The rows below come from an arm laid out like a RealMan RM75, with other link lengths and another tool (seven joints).
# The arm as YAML. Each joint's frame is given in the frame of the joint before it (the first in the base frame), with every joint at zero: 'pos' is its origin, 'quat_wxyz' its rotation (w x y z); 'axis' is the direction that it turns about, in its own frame. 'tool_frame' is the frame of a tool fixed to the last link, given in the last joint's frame.
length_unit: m
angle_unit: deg
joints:
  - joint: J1
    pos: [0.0, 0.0, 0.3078]
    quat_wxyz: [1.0, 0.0, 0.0, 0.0]
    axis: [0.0, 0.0, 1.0]
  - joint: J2
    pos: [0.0, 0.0, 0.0]
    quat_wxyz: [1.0, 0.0, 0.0, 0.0]
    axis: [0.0, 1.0, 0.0]
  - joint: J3
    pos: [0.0, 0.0, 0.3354]
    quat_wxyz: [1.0, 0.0, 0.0, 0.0]
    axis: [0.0, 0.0, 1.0]
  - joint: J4
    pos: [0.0, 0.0, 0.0]
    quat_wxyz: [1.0, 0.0, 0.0, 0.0]
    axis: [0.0, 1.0, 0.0]
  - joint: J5
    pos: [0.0, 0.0, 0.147]
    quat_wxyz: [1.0, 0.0, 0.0, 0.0]
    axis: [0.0, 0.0, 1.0]
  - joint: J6
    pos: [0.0, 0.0, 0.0]
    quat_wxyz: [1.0, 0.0, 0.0, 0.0]
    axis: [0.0, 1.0, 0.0]
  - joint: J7
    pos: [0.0, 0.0, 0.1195]
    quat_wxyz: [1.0, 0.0, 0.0, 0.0]
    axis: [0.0, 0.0, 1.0]
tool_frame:
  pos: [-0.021, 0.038, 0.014]
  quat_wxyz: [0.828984, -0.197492, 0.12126, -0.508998]
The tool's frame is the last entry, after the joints.
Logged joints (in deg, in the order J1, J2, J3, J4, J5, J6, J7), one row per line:
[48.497 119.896 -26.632 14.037 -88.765 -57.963 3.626]
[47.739 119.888 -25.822 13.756 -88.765 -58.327 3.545]
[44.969 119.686 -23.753 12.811 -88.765 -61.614 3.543]
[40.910 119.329 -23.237 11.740 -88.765 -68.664 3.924]
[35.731 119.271 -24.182 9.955 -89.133 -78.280 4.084]
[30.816 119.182 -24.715 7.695 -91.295 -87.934 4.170]
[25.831 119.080 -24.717 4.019 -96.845 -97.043 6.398]
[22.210 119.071 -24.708 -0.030 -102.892 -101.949 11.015]
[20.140 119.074 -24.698 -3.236 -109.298 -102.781 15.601]
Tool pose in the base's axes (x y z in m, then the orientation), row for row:
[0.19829 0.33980 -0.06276 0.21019 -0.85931 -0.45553 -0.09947]
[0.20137 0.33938 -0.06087 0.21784 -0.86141 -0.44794 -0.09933]
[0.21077 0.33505 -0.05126 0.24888 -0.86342 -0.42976 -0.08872]
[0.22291 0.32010 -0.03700 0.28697 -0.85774 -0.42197 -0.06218]
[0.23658 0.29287 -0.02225 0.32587 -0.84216 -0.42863 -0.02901]
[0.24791 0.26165 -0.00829 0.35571 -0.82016 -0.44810 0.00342]
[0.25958 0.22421 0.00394 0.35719 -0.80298 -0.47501 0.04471]
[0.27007 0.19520 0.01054 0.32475 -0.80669 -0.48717 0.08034]
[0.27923 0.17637 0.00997 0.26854 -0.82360 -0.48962 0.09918]
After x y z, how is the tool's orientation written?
As a quaternion, w x y z.
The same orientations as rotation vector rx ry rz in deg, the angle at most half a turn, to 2 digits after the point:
[-136.88 -72.56 -15.84]
[-136.66 -71.06 -15.76]
[-134.77 -67.08 -13.85]
[-131.31 -64.60 -9.52]
[-126.46 -64.36 -4.36]
[-121.39 -66.32 0.51]
[-118.76 -70.25 6.61]
[-121.20 -73.19 12.07]
[-127.26 -75.66 15.33]

